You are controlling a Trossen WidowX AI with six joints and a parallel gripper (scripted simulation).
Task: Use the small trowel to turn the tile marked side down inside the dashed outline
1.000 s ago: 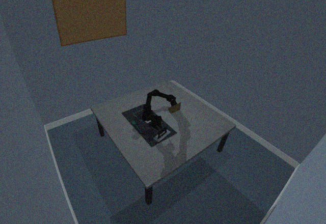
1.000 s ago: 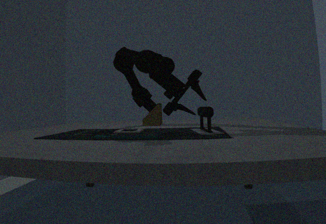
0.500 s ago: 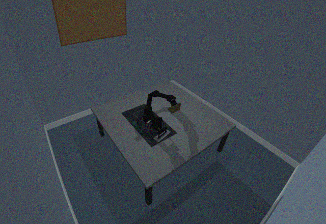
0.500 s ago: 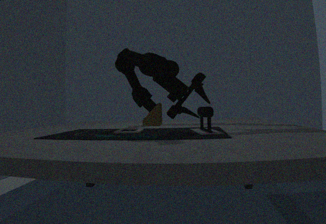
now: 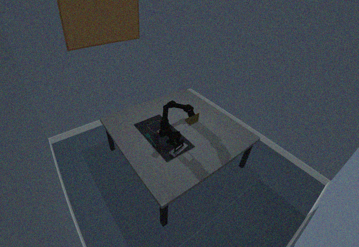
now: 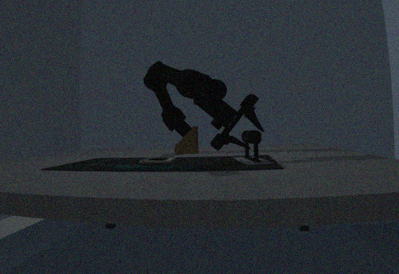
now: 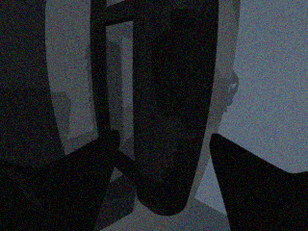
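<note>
Right now the trowel is 20 mm below my gripper tip and 10 mm to the right of it. Also, from my gripper tip: dark mat: 270 mm to the right, 80 mm below; then tile: 310 mm to the right, 60 mm below, 30 mm behind; then teal strip: 290 mm to the right, 140 mm ahead, 60 mm below.
</note>
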